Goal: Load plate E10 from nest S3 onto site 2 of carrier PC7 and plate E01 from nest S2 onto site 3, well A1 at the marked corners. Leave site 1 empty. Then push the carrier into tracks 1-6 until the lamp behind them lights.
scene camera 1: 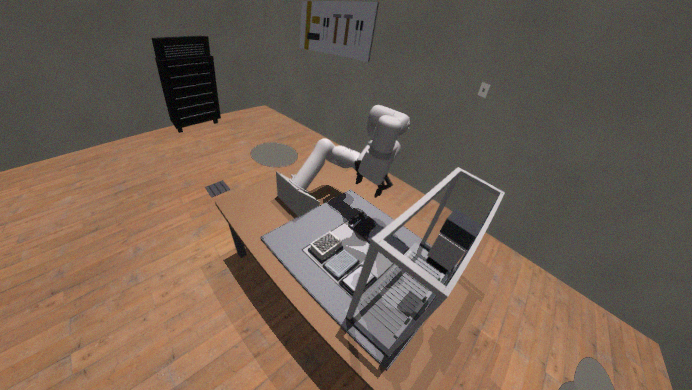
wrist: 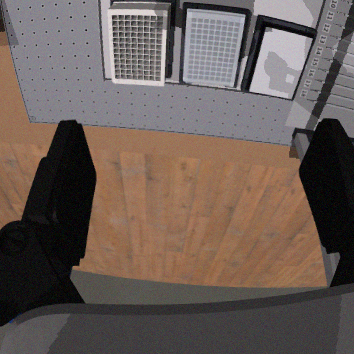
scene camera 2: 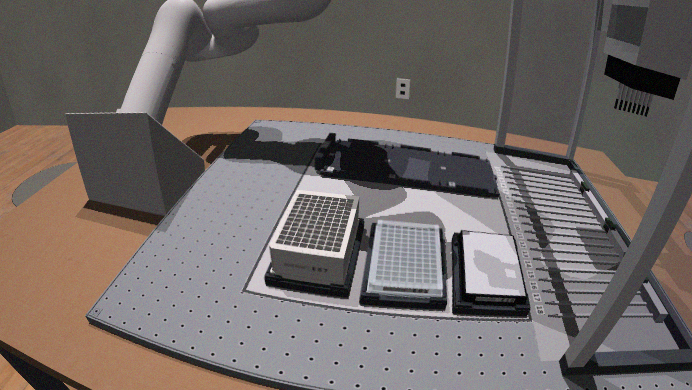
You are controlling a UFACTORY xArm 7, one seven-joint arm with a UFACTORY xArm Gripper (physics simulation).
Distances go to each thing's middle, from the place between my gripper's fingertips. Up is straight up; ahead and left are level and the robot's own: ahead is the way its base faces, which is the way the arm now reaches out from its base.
My gripper is now 360 mm short of the pipetting head [scene camera 2: 642,49], 20 mm to the right of it and 30 mm above it. Also, from my hand: black carrier [scene camera 2: 362,160] (30 mm ahead, 150 mm to the left, 350 mm below).
